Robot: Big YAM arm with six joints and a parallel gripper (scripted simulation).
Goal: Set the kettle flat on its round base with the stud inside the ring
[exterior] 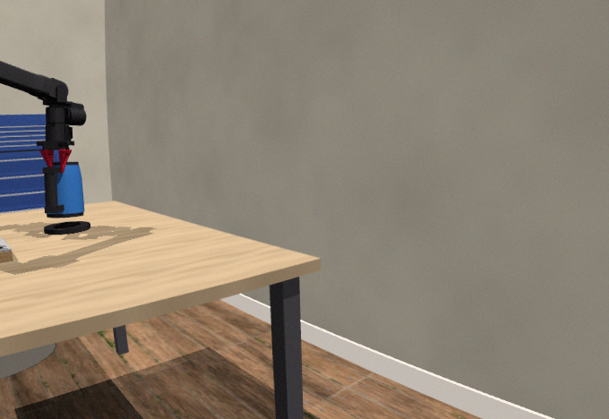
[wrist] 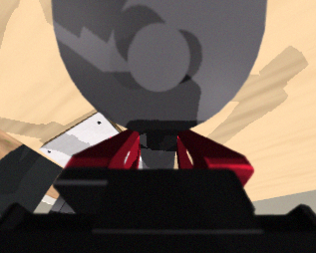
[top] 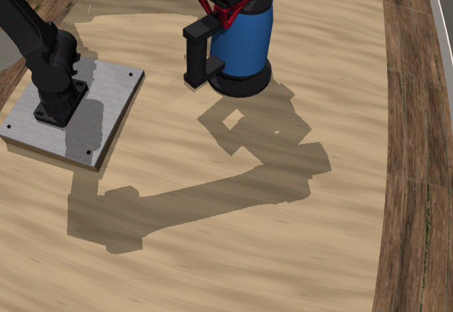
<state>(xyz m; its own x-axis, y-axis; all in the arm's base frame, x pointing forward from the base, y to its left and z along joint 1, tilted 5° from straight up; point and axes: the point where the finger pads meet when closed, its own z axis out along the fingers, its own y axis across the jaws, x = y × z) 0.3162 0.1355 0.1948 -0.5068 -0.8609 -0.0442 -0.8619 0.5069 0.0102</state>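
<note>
My hand is 1 cm short of the blue kettle, 3 cm to the right of it and 6 cm above it. Also, from my hand: black round base (3 cm ahead, 5 cm to the left, 19 cm below).
</note>
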